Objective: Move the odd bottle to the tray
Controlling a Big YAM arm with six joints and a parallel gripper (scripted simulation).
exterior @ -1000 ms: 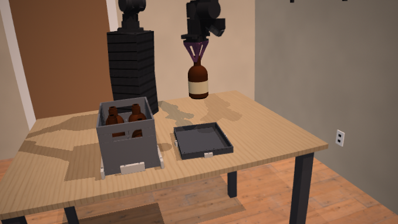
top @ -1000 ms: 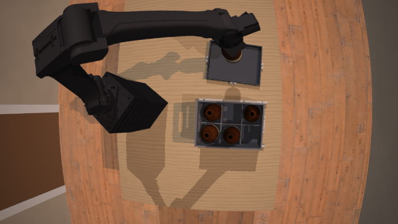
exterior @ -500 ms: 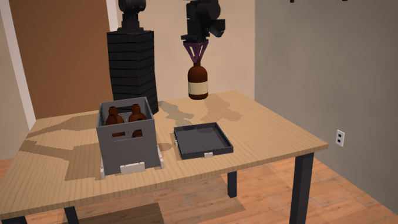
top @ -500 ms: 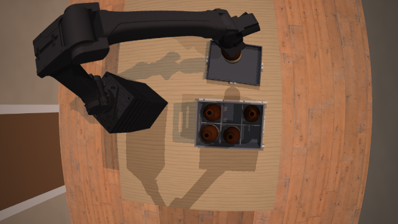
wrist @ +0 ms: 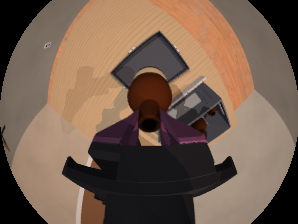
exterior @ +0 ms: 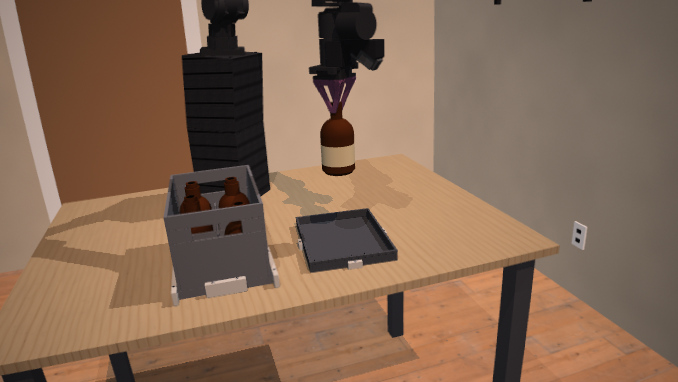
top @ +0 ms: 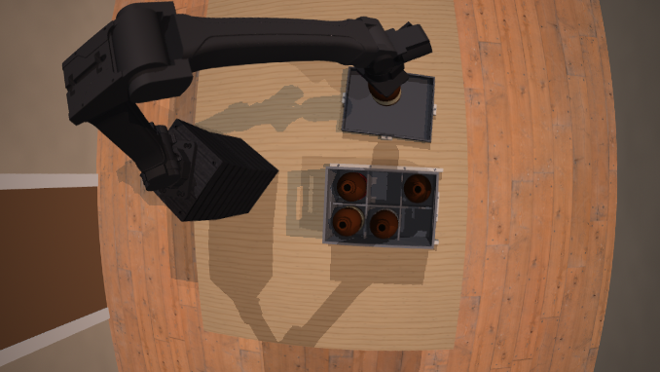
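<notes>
Right now my hand is 300 mm above the dark tray. From my hand the other things lie so: grey crate: 280 mm to the right, 230 mm below, 20 mm ahead.
</notes>
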